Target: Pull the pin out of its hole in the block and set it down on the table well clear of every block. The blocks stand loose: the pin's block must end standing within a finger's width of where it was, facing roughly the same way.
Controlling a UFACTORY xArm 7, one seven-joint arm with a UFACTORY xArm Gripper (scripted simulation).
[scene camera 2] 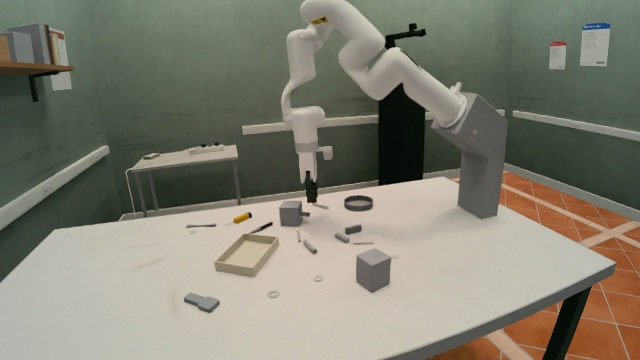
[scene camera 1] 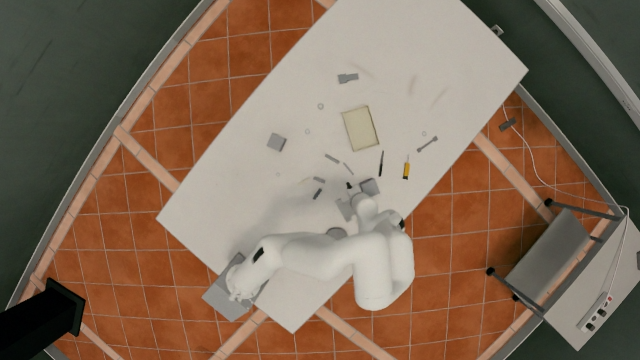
Labels:
A shallow cream tray shows in scene camera 2 and in scene camera 1. One and the same spot on the shallow cream tray: (scene camera 2: pixel 248 248) is (scene camera 1: pixel 368 136).

